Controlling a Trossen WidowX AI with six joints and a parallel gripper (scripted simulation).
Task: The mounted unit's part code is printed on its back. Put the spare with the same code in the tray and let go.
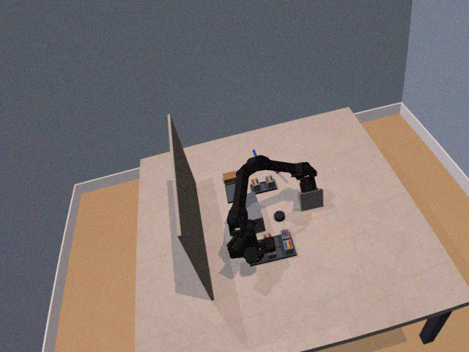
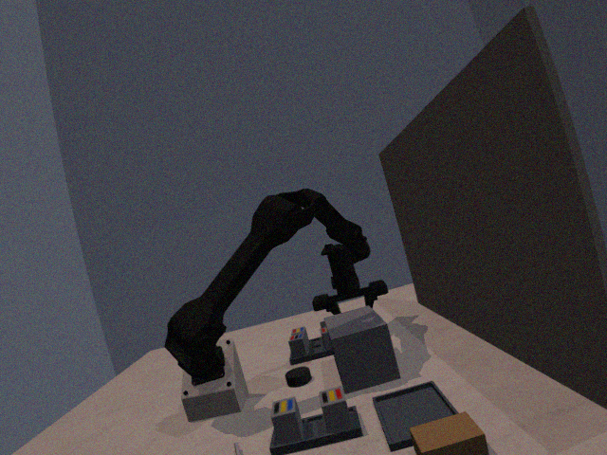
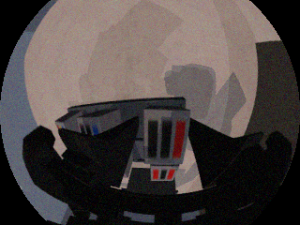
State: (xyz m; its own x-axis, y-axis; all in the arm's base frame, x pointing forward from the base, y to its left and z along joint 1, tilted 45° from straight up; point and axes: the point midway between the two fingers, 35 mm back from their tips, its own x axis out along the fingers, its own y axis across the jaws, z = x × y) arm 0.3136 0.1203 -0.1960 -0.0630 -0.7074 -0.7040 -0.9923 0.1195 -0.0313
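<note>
My gripper tip is 3 cm below the grey spare. The rest, counted from my gripper tip: black puck (19 cm to the right, 16 cm behind, 1 cm below); then grey mounted unit (21 cm to the right, 3 cm behind, 3 cm above); then tall grey panel (22 cm to the right, 21 cm ahead, 21 cm above).
</note>
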